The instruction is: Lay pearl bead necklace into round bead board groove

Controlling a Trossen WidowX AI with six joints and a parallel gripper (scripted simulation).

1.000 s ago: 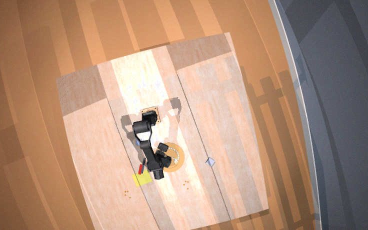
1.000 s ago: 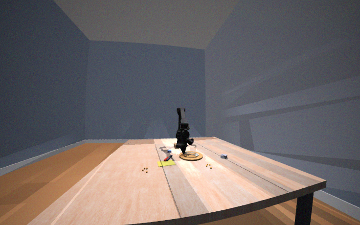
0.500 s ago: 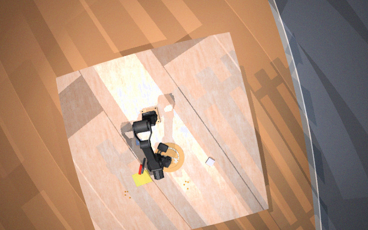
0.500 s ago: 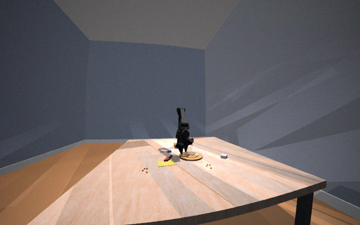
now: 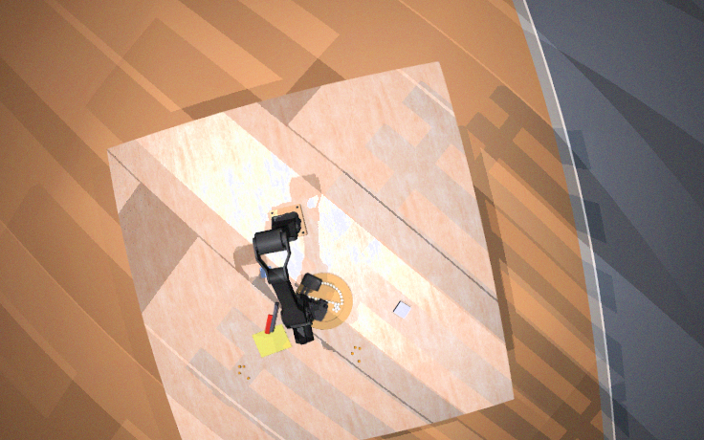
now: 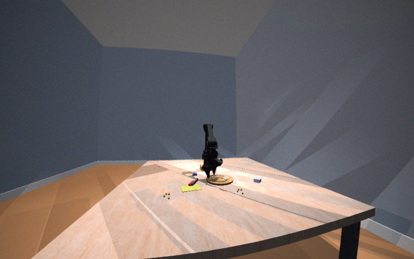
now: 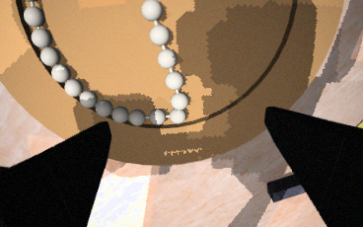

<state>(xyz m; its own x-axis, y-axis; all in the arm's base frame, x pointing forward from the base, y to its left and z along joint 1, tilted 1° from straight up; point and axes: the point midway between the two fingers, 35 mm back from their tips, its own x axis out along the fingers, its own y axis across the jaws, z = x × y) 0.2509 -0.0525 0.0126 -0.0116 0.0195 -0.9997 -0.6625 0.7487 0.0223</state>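
Right now the round bead board is 4 cm ahead of my gripper tip, 5 cm to the left of it and 1 cm below it. Round my gripper tip: blue block (13 cm behind, 9 cm to the right, 1 cm below); then yellow note (10 cm ahead, 18 cm to the right, 2 cm below); then red marker (4 cm ahead, 15 cm to the right, 2 cm below).
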